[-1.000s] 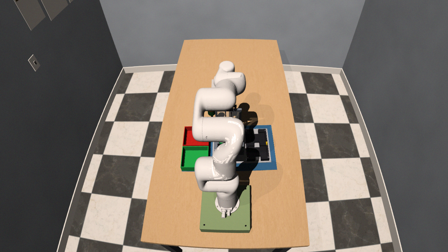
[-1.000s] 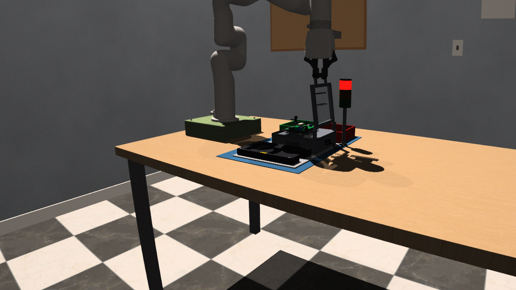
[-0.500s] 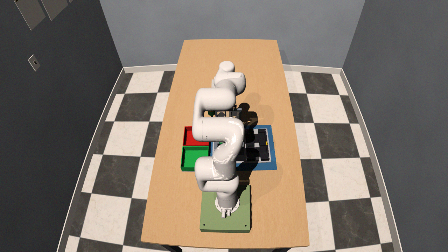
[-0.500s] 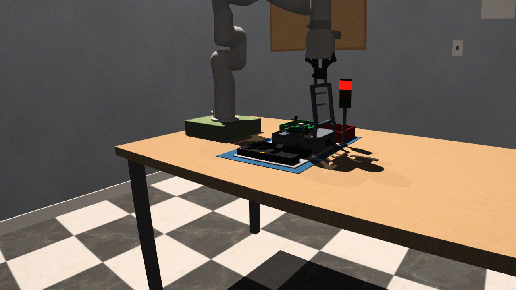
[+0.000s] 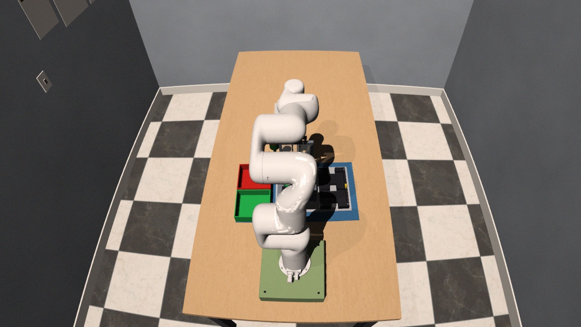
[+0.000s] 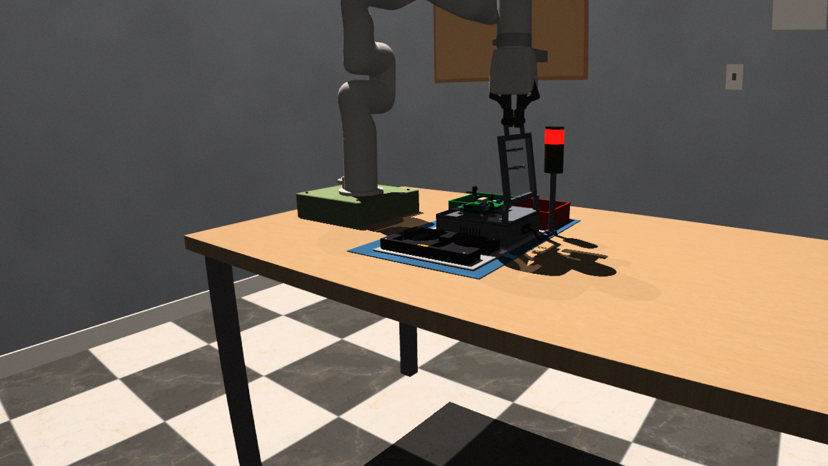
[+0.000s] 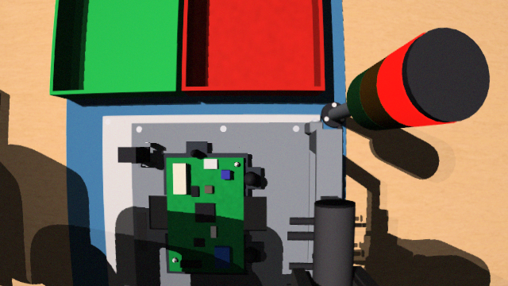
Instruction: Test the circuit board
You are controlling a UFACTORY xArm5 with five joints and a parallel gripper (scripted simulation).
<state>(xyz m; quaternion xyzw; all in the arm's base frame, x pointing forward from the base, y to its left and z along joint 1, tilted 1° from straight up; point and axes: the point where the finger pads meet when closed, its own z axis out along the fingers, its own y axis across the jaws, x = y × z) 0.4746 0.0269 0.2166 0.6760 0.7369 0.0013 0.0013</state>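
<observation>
My gripper is now 200 mm above the green circuit board, 80 mm past it and 10 mm to the left of it. The rest, counted from my hand: black tab (190 mm below, 140 mm behind, 50 mm to the left); then tester lid (90 mm below, 10 mm ahead); then red bin (260 mm below, 200 mm to the left, 50 mm behind).
</observation>
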